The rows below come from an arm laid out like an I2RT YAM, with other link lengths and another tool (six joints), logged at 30 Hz.
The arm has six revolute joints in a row. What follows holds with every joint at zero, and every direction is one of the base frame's.
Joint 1 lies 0.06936 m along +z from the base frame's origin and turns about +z.
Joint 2 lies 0.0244 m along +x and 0.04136 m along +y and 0.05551 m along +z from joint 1 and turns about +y.
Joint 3 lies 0.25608 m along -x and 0.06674 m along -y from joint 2 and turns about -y.
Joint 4 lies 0.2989 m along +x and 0.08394 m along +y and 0.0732 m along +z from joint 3 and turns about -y.
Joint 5 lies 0.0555 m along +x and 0.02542 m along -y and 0.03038 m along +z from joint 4 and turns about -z.
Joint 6 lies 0.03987 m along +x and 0.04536 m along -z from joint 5 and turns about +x.
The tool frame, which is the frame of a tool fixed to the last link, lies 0.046 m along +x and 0.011 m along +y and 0.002 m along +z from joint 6; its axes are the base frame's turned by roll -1.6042, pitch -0.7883 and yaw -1.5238 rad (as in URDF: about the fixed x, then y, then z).
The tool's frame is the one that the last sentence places.
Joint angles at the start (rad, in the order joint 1, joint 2, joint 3, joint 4, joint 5, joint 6): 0.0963, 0.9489, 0.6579, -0.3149, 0.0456, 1.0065
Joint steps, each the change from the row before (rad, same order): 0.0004, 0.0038, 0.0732, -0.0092, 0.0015, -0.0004; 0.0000, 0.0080, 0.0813, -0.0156, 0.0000, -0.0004; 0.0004, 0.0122, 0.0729, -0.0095, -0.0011, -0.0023; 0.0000, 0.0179, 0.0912, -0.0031, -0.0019, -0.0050; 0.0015, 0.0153, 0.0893, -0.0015, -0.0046, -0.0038; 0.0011, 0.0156, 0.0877, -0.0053, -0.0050, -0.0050; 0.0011, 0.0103, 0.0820, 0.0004, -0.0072, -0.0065; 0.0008, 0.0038, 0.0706, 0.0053, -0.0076, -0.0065; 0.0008, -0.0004, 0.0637, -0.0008, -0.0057, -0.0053; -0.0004, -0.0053, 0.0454, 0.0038, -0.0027, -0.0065
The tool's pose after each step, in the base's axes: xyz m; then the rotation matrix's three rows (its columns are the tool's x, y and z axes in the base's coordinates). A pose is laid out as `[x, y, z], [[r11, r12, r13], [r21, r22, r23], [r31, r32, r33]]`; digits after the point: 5 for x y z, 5 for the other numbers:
[0.29759, 0.06231, 0.26191], [[-0.02796, -0.51666, 0.85574], [-0.98373, 0.16620, 0.06820], [-0.17746, -0.83991, -0.51290]]
[0.30226, 0.06277, 0.29257], [[-0.01738, -0.46764, 0.88375], [-0.98279, 0.17056, 0.07092], [-0.18390, -0.86731, -0.46256]]
[0.30594, 0.06337, 0.31925], [[-0.00553, -0.42324, 0.90600], [-0.98219, 0.17246, 0.07457], [-0.18781, -0.88945, -0.41666]]
[0.30965, 0.06395, 0.35294], [[0.01136, -0.36064, 0.93264], [-0.98162, 0.17367, 0.07911], [-0.19050, -0.91639, -0.35204]]
[0.31052, 0.06494, 0.38662], [[0.03219, -0.29486, 0.95500], [-0.98051, 0.17597, 0.08738], [-0.19381, -0.93920, -0.28345]]
[0.30921, 0.06565, 0.41870], [[0.05219, -0.23296, 0.97109], [-0.97961, 0.17698, 0.09511], [-0.19401, -0.95625, -0.21897]]
[0.30485, 0.06624, 0.45024], [[0.07530, -0.16520, 0.98338], [-0.97858, 0.17723, 0.10471], [-0.19158, -0.97020, -0.14832]]
[0.29769, 0.06649, 0.47905], [[0.09789, -0.09647, 0.99051], [-0.97746, 0.17774, 0.11391], [-0.18704, -0.97934, -0.07690]]
[0.28811, 0.06629, 0.50479], [[0.11619, -0.03545, 0.99259], [-0.97647, 0.17873, 0.12069], [-0.18169, -0.98326, -0.01385]]
[0.27838, 0.06548, 0.52465], [[0.12814, 0.01806, 0.99159], [-0.97636, 0.17779, 0.12293], [-0.17408, -0.98390, 0.04042]]

